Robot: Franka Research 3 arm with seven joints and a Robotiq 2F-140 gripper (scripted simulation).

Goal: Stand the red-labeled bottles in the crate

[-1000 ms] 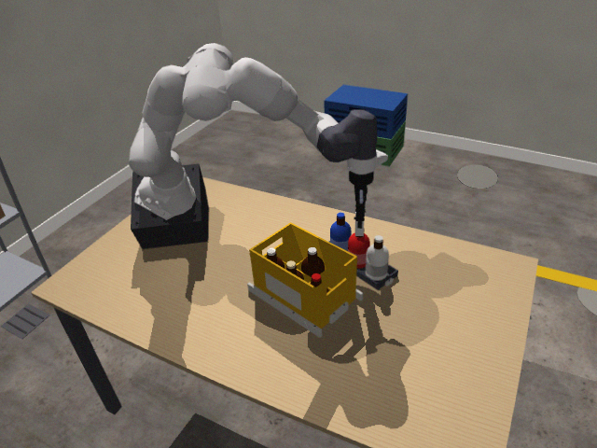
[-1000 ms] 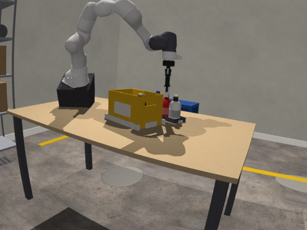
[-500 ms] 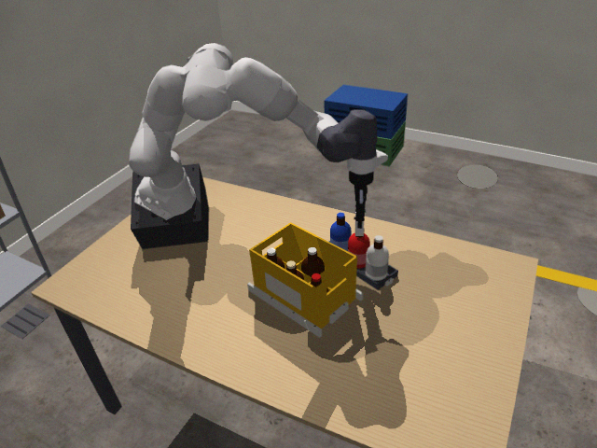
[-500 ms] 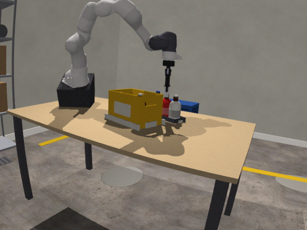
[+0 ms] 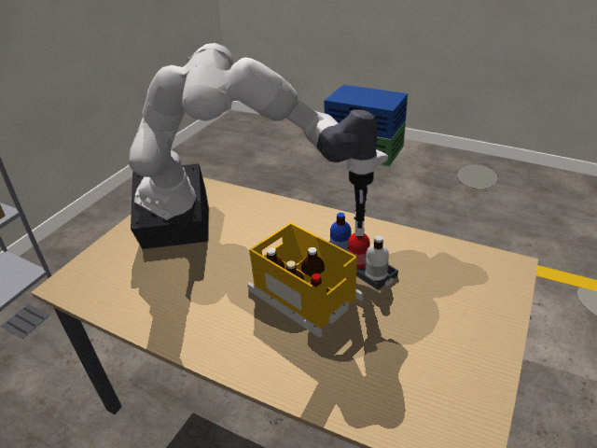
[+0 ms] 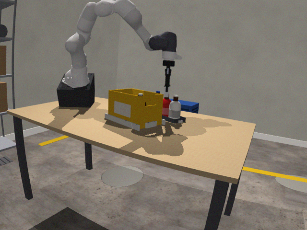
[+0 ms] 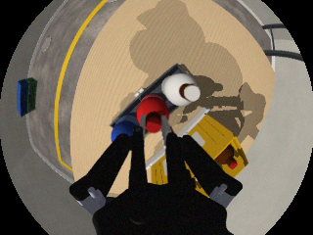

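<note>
My hand is 80 mm above the red-labeled bottle. Also, from my hand: blue-labeled bottle 80 mm below, 70 mm behind, 50 mm to the left; white-labeled bottle 80 mm below, 70 mm ahead, 50 mm to the right; yellow crate 190 mm to the right, 140 mm behind, 90 mm below.
</note>
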